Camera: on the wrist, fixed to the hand. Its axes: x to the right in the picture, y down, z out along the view.
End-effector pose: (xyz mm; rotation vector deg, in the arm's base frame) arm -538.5 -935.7 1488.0 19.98 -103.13 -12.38
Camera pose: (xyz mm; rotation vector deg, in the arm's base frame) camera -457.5 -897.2 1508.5 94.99 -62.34 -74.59
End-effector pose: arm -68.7 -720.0 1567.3 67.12 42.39 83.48
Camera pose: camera -160.3 -727.7 1566.2 12.35 69.06 7.87
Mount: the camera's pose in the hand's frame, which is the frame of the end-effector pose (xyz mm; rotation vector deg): -13.0 32.9 -84.9 -2.74 2.44 -90.74
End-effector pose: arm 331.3 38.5 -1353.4 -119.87 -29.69 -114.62
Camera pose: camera 265.3 -25.4 -1357.8 51.83 87.52 80.87
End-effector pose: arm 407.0 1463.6 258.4 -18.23 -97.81 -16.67
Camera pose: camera 499.0 1462.3 259.3 62.22 -89.62 -82.60
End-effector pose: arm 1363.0 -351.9 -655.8 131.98 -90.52 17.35
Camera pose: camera 1328.6 -318.9 -577.2 151.63 29.62 -6.24
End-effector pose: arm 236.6 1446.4 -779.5 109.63 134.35 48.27
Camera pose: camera 242.1 1404.4 -697.9 -17.49 153.27 34.78
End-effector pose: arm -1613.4 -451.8 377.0 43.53 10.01 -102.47
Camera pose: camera -1547.2 -412.9 326.3 -29.13 -51.04 152.90
